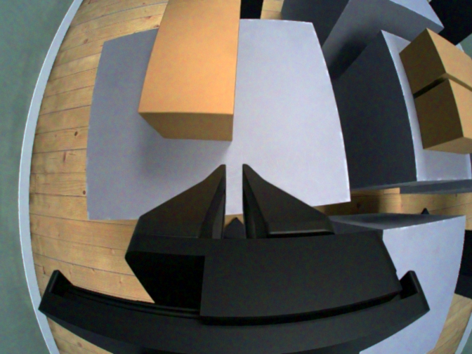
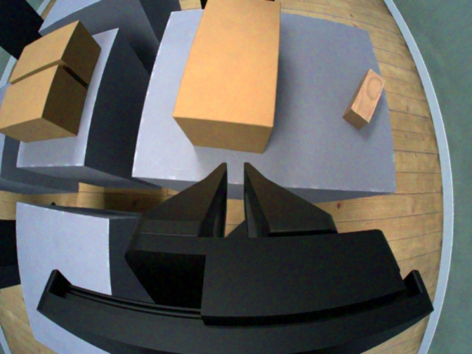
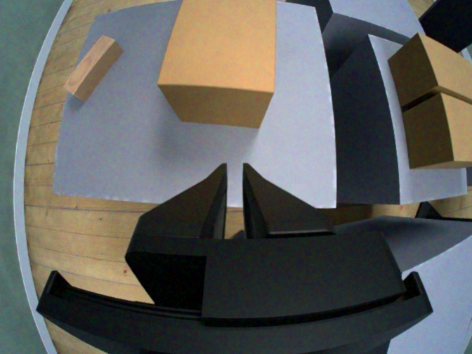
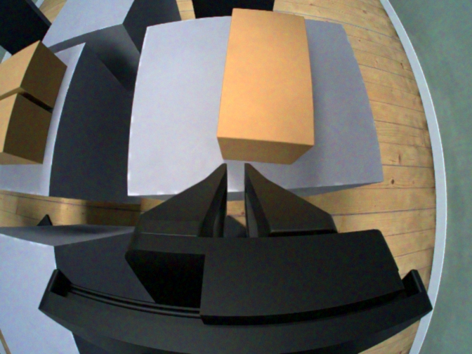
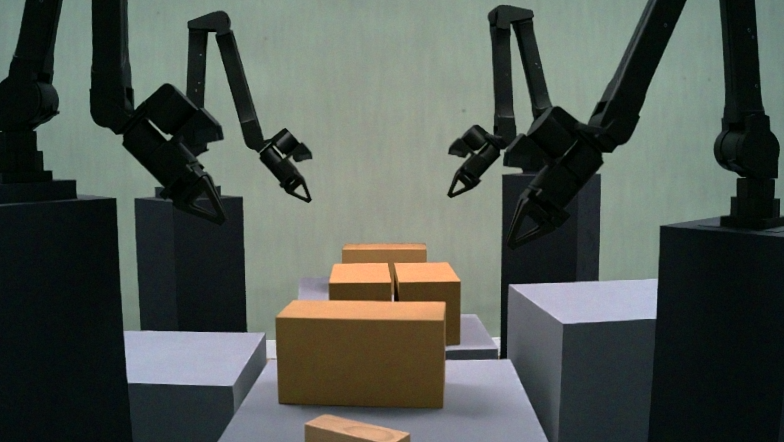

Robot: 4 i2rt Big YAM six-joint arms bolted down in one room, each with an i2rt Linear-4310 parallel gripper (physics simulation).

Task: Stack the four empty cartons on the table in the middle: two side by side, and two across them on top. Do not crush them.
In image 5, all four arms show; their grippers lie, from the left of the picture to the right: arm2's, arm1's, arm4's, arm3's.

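Two cartons stand side by side on the middle table [image 5: 474,332], a narrow gap between them: the left carton [image 5: 359,291] [image 2: 35,107] and the right carton [image 5: 427,312] [image 3: 435,132]. The near carton [image 5: 362,354] [image 2: 230,75] [image 3: 220,50] stands on the near table [image 5: 483,378]. The far carton [image 5: 384,252] [image 1: 195,70] [image 4: 267,80] stands on the far table [image 1: 285,100] [image 4: 175,100]. Arm1's gripper [image 1: 234,167] [image 5: 308,198], arm2's gripper [image 2: 235,166] [image 5: 222,219], arm3's gripper [image 3: 235,166] [image 5: 511,244] and arm4's gripper [image 4: 235,166] [image 5: 450,193] hang above the cartons' level, shut, a thin empty slit between fingertips.
A wooden block [image 5: 356,429] [image 2: 367,97] [image 3: 94,67] lies on the near table beside the near carton. A low grey box [image 5: 192,356] stands left of the tables and a taller grey box [image 5: 592,301] stands right of them. Dark pedestals carry the arms on both sides.
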